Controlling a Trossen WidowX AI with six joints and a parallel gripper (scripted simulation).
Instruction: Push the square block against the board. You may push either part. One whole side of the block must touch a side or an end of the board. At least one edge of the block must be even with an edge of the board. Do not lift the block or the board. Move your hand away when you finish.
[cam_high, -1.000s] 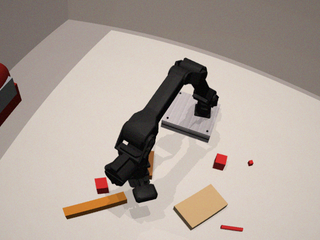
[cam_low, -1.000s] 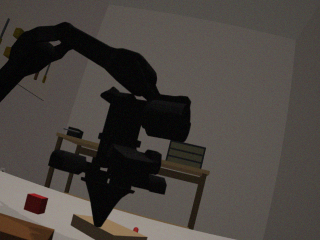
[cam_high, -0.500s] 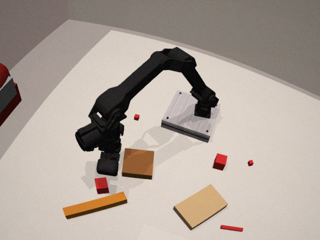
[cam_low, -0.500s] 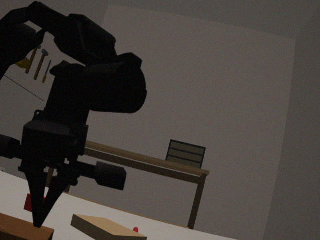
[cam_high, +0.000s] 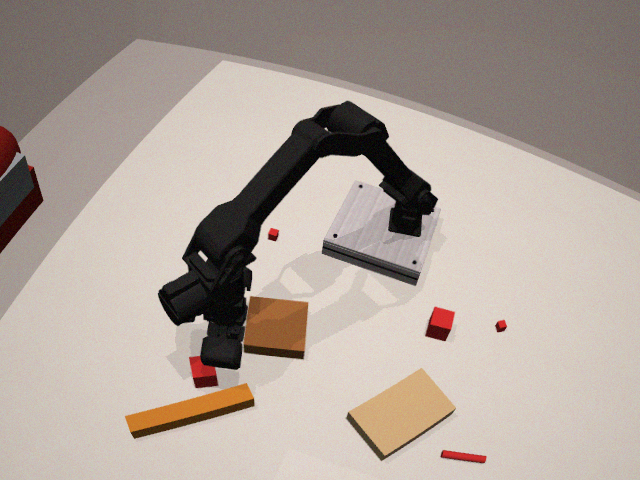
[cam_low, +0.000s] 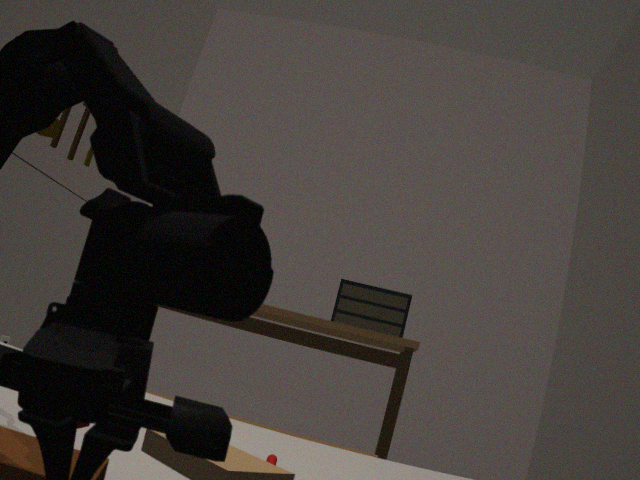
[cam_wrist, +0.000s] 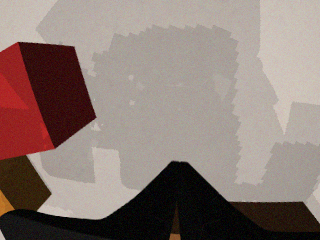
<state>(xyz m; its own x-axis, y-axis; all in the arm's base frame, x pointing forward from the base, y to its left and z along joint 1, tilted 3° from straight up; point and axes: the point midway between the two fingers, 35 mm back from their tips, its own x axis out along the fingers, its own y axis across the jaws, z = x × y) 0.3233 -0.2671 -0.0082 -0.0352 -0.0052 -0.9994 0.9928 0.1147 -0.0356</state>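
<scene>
Now: the square brown block 70 mm to the left of my gripper tip, 50 mm behind it and 10 mm above it. From my gripper tip the other things lie so: tan slab: 310 mm to the left, 80 mm ahead, 10 mm above; thin red stick: 430 mm to the left, 150 mm ahead; long orange board: 160 mm ahead, 30 mm to the right, 10 mm above.
</scene>
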